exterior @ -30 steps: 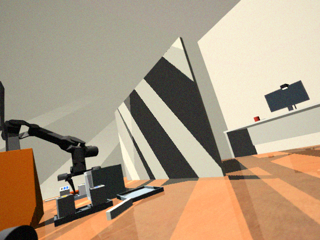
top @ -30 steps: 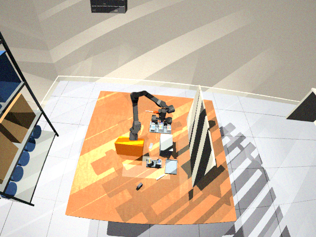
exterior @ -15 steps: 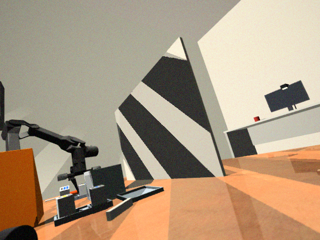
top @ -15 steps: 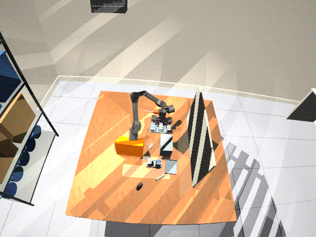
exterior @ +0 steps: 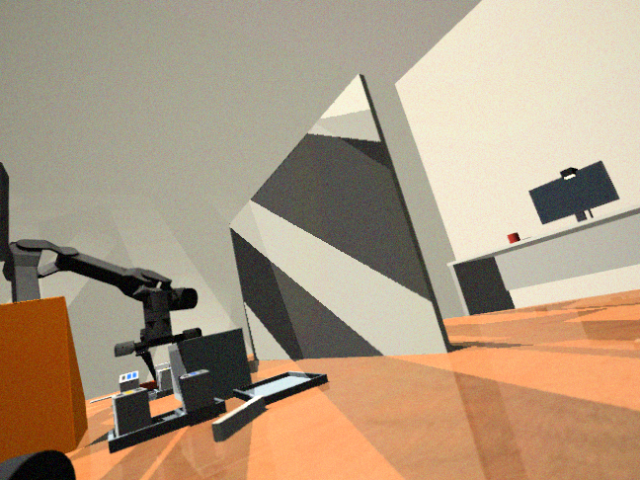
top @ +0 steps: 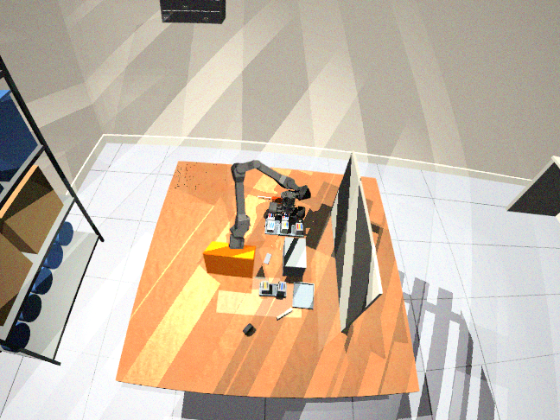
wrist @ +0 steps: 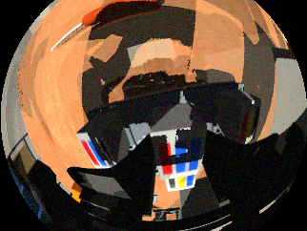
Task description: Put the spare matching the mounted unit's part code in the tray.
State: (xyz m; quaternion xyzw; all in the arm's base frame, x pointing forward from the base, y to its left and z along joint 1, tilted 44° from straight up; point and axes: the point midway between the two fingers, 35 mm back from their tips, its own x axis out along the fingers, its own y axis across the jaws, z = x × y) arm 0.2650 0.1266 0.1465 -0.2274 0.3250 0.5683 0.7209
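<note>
Right now the grey tray is 42 cm to the right of my gripper tip, 4 cm ahead of it and 2 cm below it. From my gripper tip the other things lie so: grey mounted unit: 23 cm to the right, 2 cm above, 1 cm ahead; rack: 39 cm to the right, 10 cm behind, 2 cm below; spare module: 2 cm above.
</note>
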